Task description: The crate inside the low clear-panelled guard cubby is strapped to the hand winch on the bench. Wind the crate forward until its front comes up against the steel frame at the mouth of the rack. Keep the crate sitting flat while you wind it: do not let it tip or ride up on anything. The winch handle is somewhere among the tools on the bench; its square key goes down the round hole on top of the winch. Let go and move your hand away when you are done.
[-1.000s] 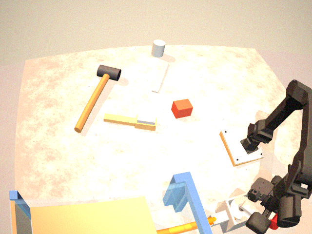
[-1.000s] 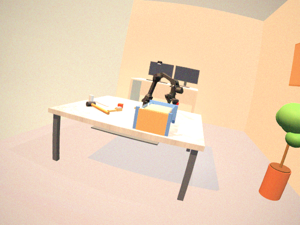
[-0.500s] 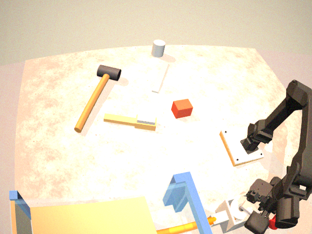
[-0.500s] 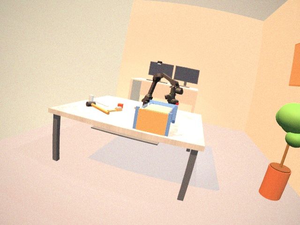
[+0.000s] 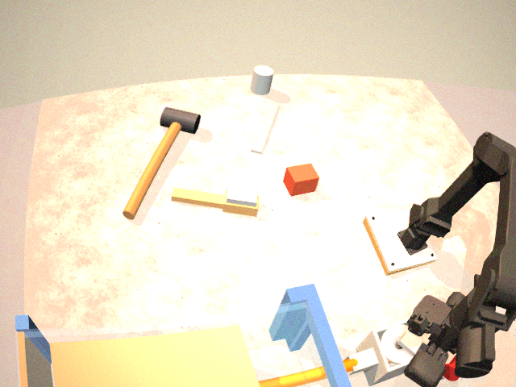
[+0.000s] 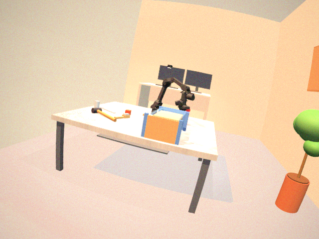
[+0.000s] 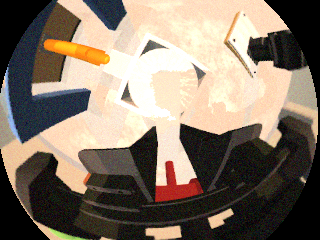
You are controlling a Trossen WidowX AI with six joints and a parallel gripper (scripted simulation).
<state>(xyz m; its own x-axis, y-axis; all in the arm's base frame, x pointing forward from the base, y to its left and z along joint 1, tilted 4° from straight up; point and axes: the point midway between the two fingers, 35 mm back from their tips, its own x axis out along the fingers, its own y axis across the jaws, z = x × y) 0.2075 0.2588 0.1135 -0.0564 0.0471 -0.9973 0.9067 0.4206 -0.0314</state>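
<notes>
Right now the red knob is 2 cm behind my gripper tip, 5 cm to the left of it and 4 cm above it. The rest, counted from my gripper tip: crank handle: 1 cm behind, 1 cm to the left, 2 cm above; yellow hand tool: 16 cm ahead, 51 cm to the right, 8 cm below; hand winch: 5 cm to the right, 6 cm below.
</notes>
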